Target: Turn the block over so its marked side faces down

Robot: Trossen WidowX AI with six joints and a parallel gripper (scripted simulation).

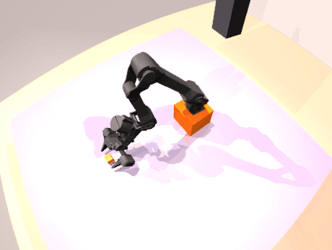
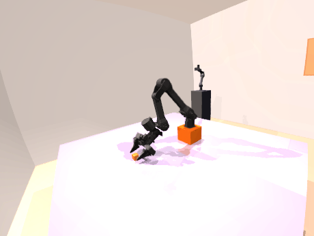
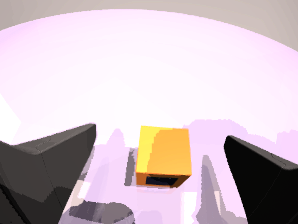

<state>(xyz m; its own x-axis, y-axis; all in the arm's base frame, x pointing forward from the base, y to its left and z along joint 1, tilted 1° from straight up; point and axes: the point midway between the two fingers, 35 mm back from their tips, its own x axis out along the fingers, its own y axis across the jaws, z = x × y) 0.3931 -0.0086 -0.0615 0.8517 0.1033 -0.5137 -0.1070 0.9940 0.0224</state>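
The orange block lies 20 mm behind my gripper tip and 10 mm below it.
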